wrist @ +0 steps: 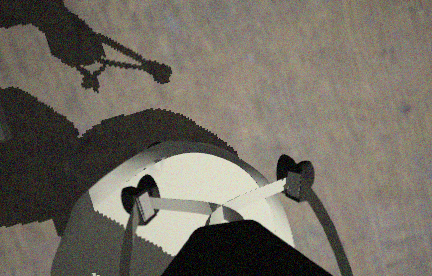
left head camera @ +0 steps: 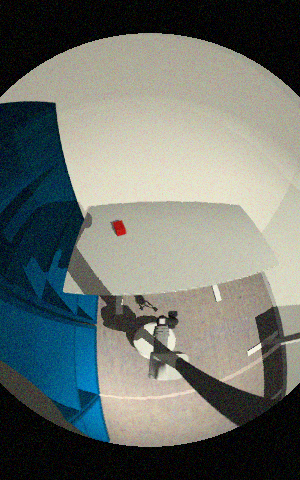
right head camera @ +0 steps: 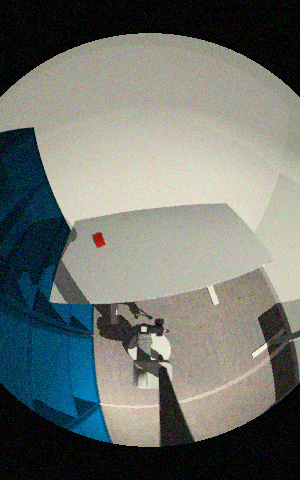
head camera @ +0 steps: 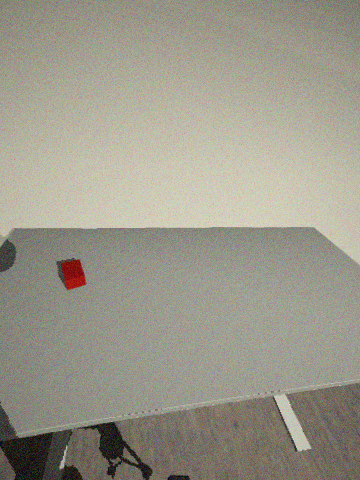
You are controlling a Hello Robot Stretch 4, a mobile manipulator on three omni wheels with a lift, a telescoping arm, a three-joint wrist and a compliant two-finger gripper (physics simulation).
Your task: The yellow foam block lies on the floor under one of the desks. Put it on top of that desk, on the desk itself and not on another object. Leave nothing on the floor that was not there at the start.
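Places are measured from the robot's base along level axes (x ahead, y right, z down), in metres.
Pixels of known places: gripper, fingertip midpoint: (wrist: pixel 217 180); robot's base, origin of the base link: (left head camera: pixel 153 339).
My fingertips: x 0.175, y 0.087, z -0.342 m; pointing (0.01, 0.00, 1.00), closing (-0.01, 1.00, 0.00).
Ahead of a thing's pixels: the offset from my fingertips to its top centre. "spot": to the spot under its first point. Level surfaces: height alone.
The desk {dz -0.581 m} (head camera: pixel 210 330) (left head camera: pixel 180 250) (right head camera: pixel 170 255) has a flat grey top and stands close in front of me, filling the lower half of the head view. The yellow foam block does not show in these views; the desk top hides much of the floor under it. My gripper (wrist: pixel 217 180) is open in the wrist view, its two dark fingertips well apart, with no object between them. It points down above my own pale round base (wrist: pixel 195 172) and the floor {dz +0.369 m} (wrist: pixel 325 100). The gripper's fingers are too small to make out in the side head views.
A red block {dx +0.504, dy -0.395, dz -0.626 m} (head camera: pixel 73 275) (left head camera: pixel 119 228) (right head camera: pixel 99 240) lies on the desk top's left part. A white desk foot {spot: dx +0.379, dy +0.717, dz +0.345 m} (head camera: pixel 294 425) (left head camera: pixel 216 293) (right head camera: pixel 213 295) sticks out below the front edge. A tall blue structure {spot: dx -0.447, dy -0.807, dz +0.293 m} (left head camera: pixel 85 350) (right head camera: pixel 80 360) stands at the left. A wall is behind the desk.
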